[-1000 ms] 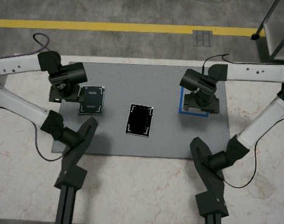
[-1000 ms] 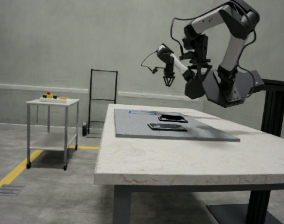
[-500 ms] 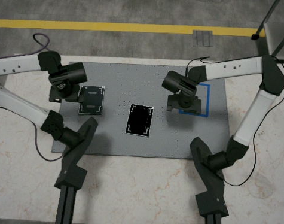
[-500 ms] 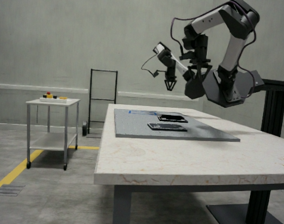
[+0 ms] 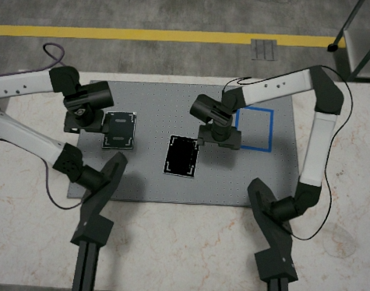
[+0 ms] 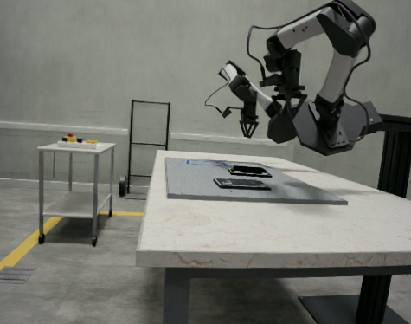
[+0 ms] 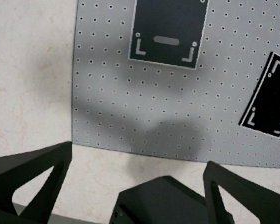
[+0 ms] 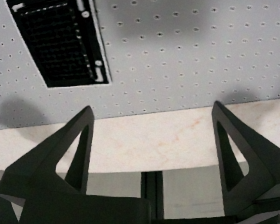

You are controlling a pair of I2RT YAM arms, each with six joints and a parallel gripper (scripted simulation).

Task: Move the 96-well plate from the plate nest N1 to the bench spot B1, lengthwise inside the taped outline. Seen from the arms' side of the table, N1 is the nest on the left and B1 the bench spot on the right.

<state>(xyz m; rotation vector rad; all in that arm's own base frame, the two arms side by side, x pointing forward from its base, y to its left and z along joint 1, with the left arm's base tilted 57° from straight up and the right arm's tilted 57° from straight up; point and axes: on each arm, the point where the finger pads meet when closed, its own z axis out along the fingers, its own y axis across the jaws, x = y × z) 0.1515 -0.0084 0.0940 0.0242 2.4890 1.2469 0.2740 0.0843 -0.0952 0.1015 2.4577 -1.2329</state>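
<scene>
The black 96-well plate is 130 mm to the left of my right hand and 130 mm below it. From my right hand the other things lie so: nest N1 (390 mm to the left, 150 mm below, 60 mm ahead); then black nest (150 mm below, 130 mm to the left); then grey perforated board (160 mm below, 120 mm to the left, 80 mm ahead).
</scene>
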